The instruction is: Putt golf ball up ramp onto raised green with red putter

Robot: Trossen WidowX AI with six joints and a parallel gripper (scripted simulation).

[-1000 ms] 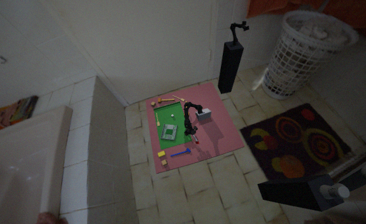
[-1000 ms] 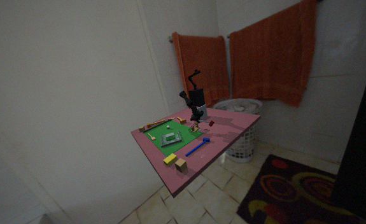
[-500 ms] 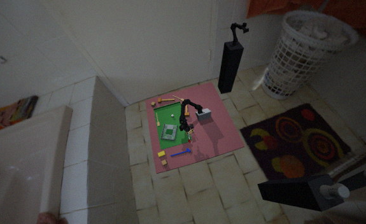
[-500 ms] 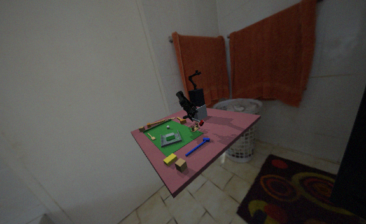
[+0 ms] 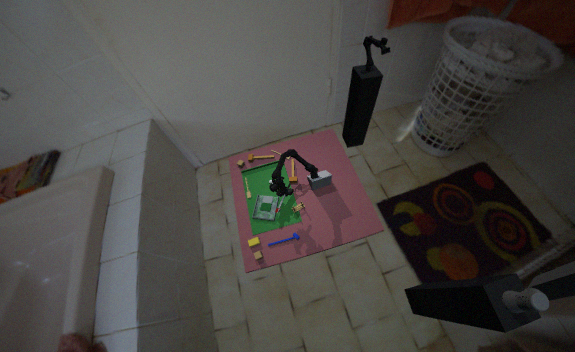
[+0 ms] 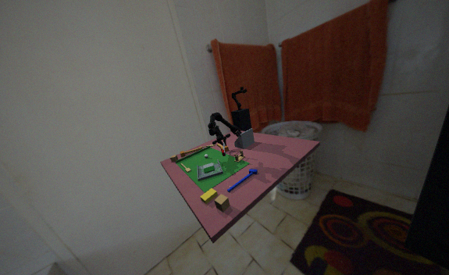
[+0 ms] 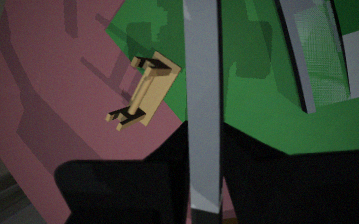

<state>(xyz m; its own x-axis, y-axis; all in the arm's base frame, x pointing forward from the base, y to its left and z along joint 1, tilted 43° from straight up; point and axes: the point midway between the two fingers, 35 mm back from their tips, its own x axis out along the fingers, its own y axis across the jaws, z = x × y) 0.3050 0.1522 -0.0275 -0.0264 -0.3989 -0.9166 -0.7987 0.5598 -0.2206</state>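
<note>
Right now my gripper tip is 3 cm to the right of the red putter, 3 cm short of it and 2 cm below it. Also, from my gripper tip: yellow block 38 cm ahead, 32 cm to the left, 14 cm below; then white golf ball 26 cm to the right, 13 cm below, 13 cm ahead.
</note>
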